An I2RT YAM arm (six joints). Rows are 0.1 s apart.
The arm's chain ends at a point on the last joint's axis. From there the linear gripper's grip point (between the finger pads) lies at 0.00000 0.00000 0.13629 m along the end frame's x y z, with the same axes.
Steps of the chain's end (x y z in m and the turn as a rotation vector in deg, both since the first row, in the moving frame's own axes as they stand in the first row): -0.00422, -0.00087, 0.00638, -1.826, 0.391, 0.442; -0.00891, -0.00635, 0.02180, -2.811, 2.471, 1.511; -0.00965, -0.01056, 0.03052, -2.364, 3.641, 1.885; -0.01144, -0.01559, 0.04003, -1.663, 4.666, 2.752; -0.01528, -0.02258, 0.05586, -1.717, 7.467, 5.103; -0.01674, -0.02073, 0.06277, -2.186, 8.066, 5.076; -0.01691, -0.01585, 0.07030, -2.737, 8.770, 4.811; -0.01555, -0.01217, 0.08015, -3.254, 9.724, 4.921; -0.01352, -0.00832, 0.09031, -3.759, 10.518, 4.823; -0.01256, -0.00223, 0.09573, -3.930, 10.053, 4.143
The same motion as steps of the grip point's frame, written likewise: -0.00331, 0.00348, 0.00631, -1.826, 0.391, 0.442; -0.00313, 0.00041, 0.02151, -2.811, 2.471, 1.511; -0.00109, -0.00480, 0.03013, -2.364, 3.641, 1.885; -0.00045, -0.01137, 0.03952, -1.663, 4.666, 2.752; 0.00222, -0.01772, 0.05464, -1.717, 7.467, 5.103; 0.00212, -0.01471, 0.06132, -2.186, 8.066, 5.076; 0.00356, -0.00850, 0.06855, -2.737, 8.770, 4.811; 0.00710, -0.00349, 0.07797, -3.254, 9.724, 4.921; 0.01094, 0.00160, 0.08773, -3.759, 10.518, 4.823; 0.01085, 0.00792, 0.09332, -3.930, 10.053, 4.143
